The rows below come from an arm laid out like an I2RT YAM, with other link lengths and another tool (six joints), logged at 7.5 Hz.
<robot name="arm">
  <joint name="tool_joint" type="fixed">
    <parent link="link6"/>
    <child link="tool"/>
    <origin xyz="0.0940 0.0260 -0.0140" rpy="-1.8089 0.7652 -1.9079"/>
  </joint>
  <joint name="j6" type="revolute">
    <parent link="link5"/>
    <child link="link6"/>
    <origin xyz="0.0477 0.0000 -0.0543"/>
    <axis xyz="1 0 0"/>
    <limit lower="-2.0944" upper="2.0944"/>
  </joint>
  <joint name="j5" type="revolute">
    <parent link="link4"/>
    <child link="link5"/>
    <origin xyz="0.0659 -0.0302 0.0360"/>
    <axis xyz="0 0 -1"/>
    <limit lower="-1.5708" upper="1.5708"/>
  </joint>
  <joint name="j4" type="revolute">
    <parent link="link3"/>
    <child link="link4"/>
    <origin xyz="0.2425 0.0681 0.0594"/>
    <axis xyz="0 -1 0"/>
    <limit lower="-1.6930" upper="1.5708"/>
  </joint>
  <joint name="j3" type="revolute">
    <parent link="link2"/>
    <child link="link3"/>
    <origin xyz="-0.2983 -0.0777 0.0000"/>
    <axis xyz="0 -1 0"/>
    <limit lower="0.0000" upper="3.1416"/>
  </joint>
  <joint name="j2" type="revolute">
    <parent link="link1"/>
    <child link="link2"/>
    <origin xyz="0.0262 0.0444 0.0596"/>
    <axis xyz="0 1 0"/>
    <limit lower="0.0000" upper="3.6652"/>
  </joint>
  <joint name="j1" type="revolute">
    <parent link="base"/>
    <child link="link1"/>
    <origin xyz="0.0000 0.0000 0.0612"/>
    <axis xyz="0 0 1"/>
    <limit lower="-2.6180" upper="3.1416"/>
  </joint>
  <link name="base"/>
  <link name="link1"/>
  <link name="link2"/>
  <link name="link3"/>
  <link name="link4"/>
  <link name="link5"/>
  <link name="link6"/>
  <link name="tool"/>
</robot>
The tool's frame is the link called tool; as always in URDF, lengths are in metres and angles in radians.
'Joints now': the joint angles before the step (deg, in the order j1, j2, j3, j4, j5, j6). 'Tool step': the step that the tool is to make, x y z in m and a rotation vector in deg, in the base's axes. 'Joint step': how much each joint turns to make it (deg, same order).
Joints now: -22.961, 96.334, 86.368, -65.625, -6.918, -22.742
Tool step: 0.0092, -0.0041, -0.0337, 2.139, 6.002, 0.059
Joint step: 0.124, 6.426, -0.004, 0.068, 0.370, -0.007
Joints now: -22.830, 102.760, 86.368, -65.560, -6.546, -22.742
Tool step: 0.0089, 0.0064, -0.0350, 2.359, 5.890, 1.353
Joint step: 1.598, 6.523, 0.007, 0.199, 0.043, 0.242
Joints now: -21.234, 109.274, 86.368, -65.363, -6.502, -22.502
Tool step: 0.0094, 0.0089, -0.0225, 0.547, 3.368, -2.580
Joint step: 1.940, 3.929, -0.011, 1.077, 0.677, 4.542
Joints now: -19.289, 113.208, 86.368, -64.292, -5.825, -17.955
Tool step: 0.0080, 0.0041, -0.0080, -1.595, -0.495, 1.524
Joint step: 1.599, 1.019, -0.012, 2.015, 1.355, 0.091
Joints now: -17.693, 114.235, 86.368, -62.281, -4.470, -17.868
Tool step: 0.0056, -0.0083, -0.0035, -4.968, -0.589, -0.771
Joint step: 0.727, 0.020, 0.002, 2.116, 4.590, 1.426
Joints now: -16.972, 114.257, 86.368, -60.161, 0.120, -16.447
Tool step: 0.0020, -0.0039, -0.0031, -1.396, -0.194, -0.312
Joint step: -0.007, 0.262, -0.162, 1.014, 1.290, 0.255
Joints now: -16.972, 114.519, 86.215, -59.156, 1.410, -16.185
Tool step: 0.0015, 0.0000, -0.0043, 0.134, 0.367, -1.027
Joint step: 0.018, 0.712, 0.009, 0.287, 0.021, 1.046
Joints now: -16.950, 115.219, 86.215, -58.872, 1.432, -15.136
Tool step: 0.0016, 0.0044, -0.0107, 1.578, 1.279, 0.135
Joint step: 0.283, 1.865, 0.001, 0.181, -1.137, 0.173
